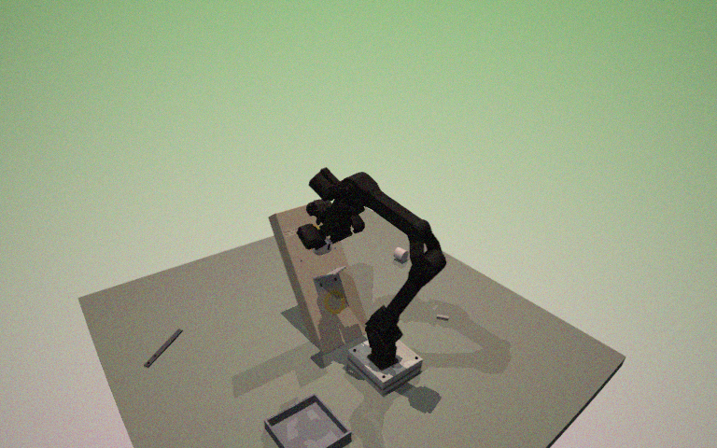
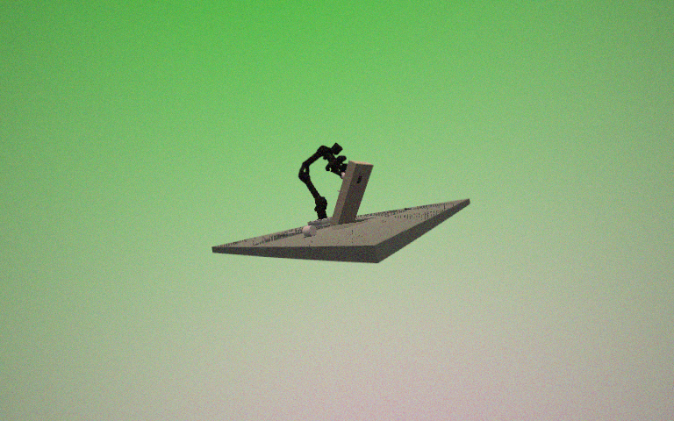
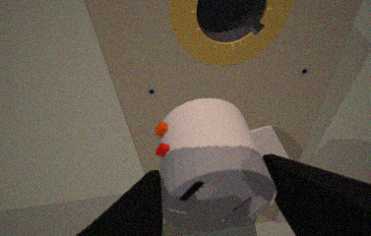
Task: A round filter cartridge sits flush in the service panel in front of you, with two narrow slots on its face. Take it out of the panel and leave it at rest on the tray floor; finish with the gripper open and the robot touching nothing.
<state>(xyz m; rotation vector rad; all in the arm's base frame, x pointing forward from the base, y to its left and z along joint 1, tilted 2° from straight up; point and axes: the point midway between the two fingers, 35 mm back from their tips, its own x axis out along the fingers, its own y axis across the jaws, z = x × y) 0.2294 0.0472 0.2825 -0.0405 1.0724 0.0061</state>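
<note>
Right now my gripper tip is 30 cm past the grey tray, 24 cm to the right of it and 29 cm above it. Round my gripper tip: round white filter cartridge (right at my gripper tip).
</note>
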